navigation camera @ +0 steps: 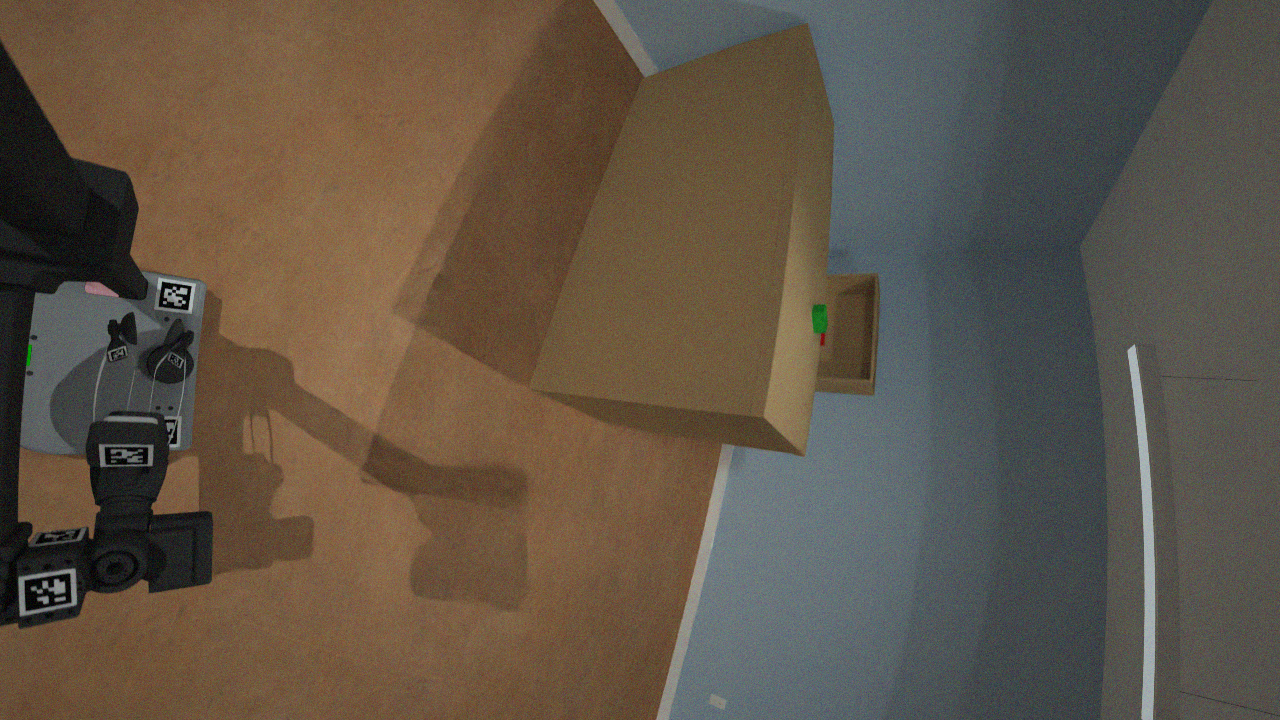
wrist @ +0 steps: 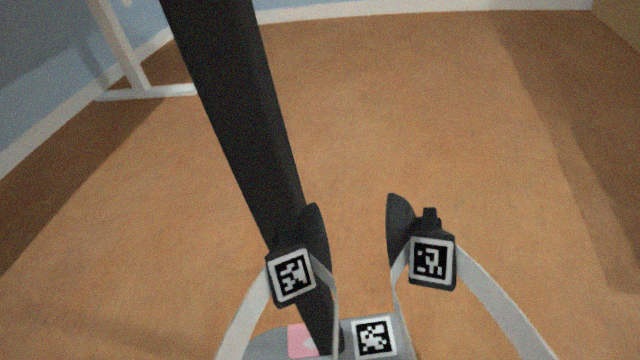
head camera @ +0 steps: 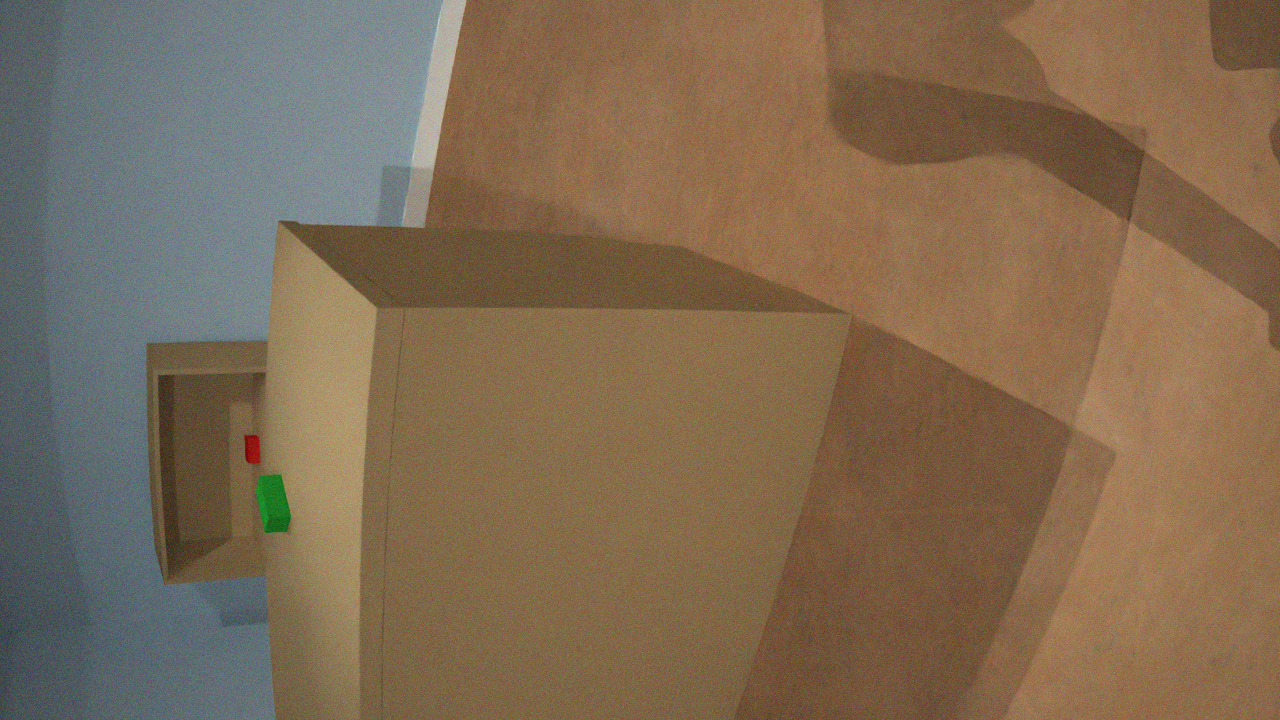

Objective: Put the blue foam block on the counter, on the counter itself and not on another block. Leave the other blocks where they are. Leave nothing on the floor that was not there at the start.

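Places are measured from the robot's base along level axes (x left, y down, z back), in centimetres.
Where they show: gripper, between the fingertips: [navigation camera: 155, 318].
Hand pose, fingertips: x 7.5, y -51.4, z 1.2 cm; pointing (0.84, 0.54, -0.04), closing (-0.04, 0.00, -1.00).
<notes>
After its pixels a point has its place.
A tan counter [head camera: 608, 492] {z -115.9, x 26.6, y -49.3 cm} [navigation camera: 689, 250] {z -123.2, x 50.5, y -56.5 cm} stands against the blue wall in the head and navigation views. A green block [head camera: 273, 505] {z -159.4, x 33.0, y -94.0 cm} [navigation camera: 819, 318] {z -159.4, x 32.9, y -93.8 cm} sits on its top. A smaller red block [head camera: 252, 448] {z -306.3, x 43.6, y -67.2 cm} [navigation camera: 822, 339] {z -306.5, x 43.3, y -68.3 cm} shows beside the green one, towards the wall; its support is unclear. The blue foam block does not show in these views. My gripper [wrist: 354, 223] {z 1.2, x 7.5, y -51.4 cm} [navigation camera: 145, 344] is open and empty, away from the counter and above my grey base [navigation camera: 76, 394] {z 12.7, x -6.3, y -16.0 cm}.
A tan open-fronted box [head camera: 210, 358] {z -293.5, x 11.2, y -84.2 cm} [navigation camera: 875, 331] {z -294.4, x 48.0, y -105.7 cm} shows at the wall behind the counter. In the wrist view, a white table leg [wrist: 120, 50] with a floor foot stands at the upper left, and a black mast [wrist: 240, 110] runs past the left finger.
</notes>
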